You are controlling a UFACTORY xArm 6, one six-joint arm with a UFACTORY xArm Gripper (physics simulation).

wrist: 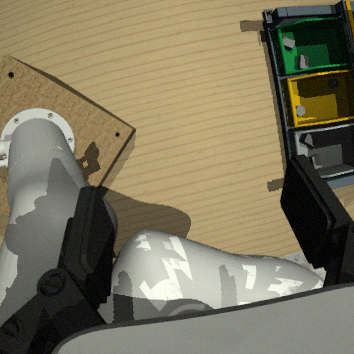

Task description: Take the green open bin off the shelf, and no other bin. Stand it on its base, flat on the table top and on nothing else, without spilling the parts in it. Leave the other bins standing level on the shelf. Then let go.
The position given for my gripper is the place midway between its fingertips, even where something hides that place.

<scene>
I see my gripper [195, 193] and a green open bin [318, 38].
</scene>
